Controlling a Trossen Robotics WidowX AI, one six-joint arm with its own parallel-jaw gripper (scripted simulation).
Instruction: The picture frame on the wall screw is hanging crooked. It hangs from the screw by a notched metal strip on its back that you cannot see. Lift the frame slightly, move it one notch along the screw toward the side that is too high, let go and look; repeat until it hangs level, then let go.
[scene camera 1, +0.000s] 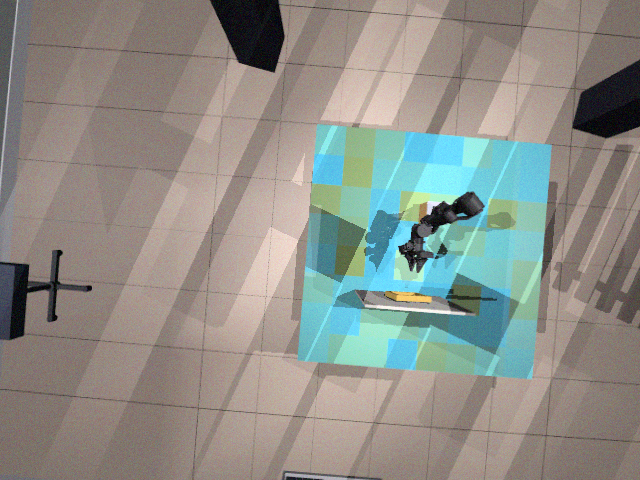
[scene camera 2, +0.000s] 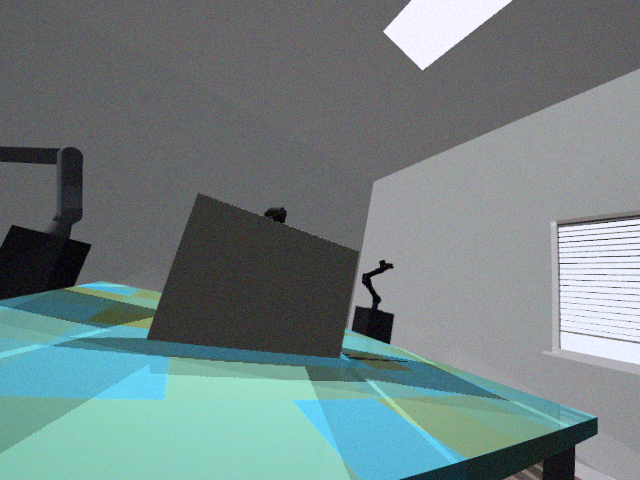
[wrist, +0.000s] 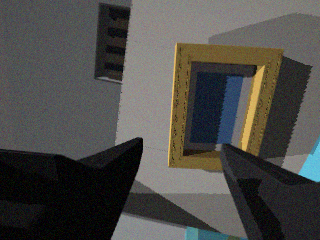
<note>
In view: my gripper (wrist: 181, 147), a picture frame (wrist: 221, 94) and a wall panel (scene camera 2: 239, 280).
The wall panel is seen too in scene camera 1 (scene camera 1: 372, 299) and in the wrist view (wrist: 183, 196). Scene camera 2 misses the picture frame, which is hidden by the wall panel.
</note>
